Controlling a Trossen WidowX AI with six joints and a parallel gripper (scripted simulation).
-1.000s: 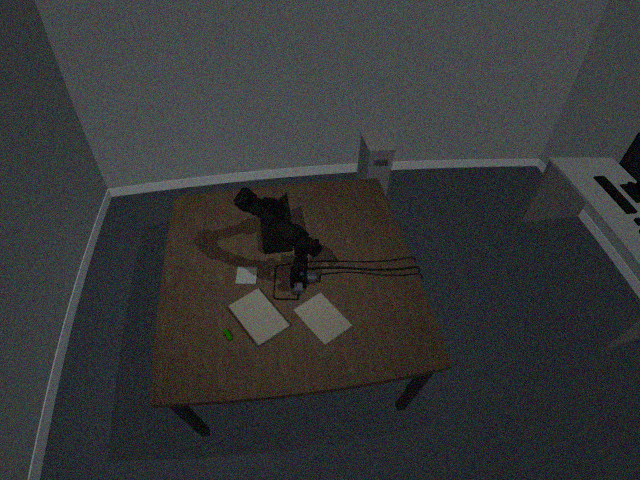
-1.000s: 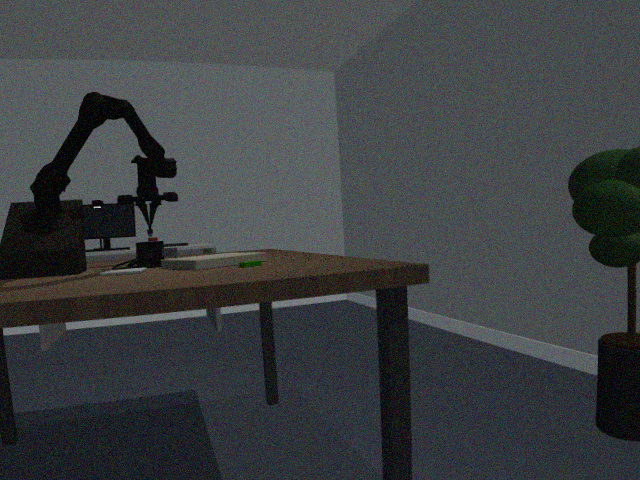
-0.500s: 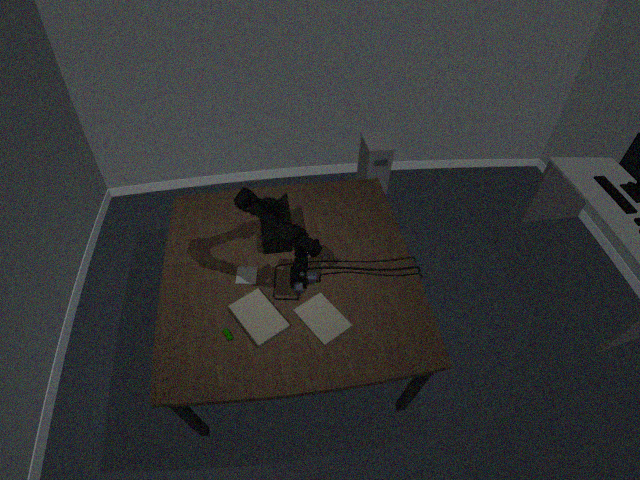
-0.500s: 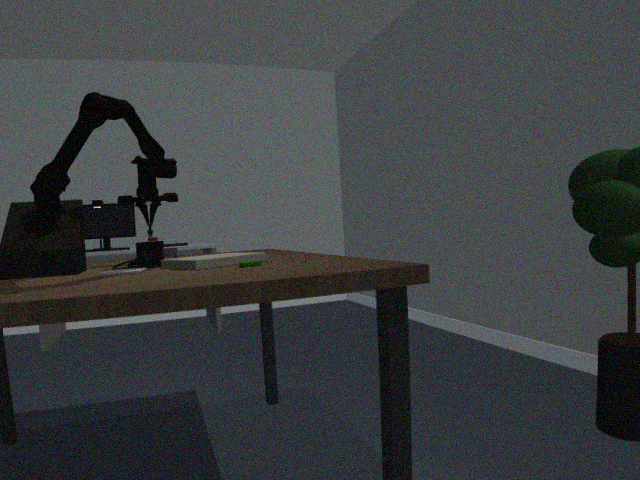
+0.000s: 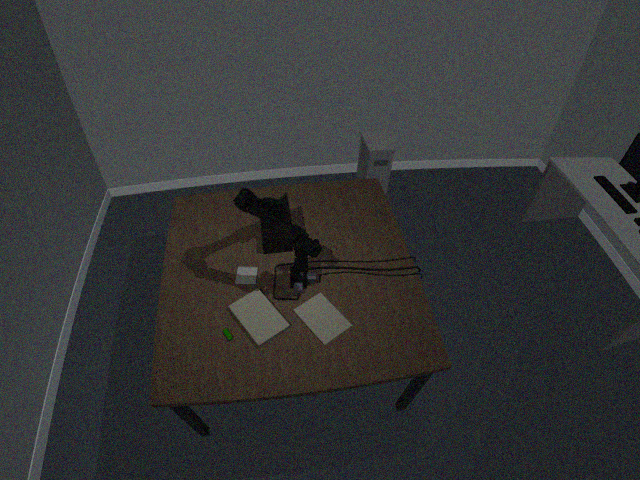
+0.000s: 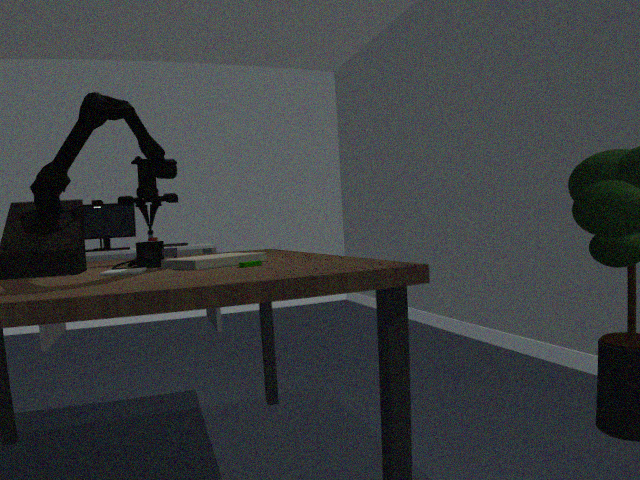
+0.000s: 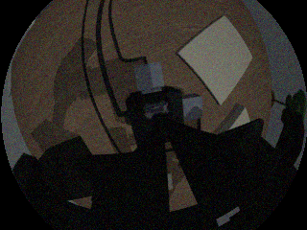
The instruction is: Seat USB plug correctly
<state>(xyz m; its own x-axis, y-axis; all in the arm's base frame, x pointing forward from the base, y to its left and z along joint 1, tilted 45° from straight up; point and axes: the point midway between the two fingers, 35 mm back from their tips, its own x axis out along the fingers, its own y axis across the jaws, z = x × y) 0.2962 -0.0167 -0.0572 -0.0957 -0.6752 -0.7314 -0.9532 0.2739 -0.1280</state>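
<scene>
My gripper tip is 2 cm above the USB plug. Also, from my gripper tip: white card: 11 cm behind, 26 cm to the right, 12 cm below; green block: 20 cm ahead, 40 cm to the right, 12 cm below.
</scene>
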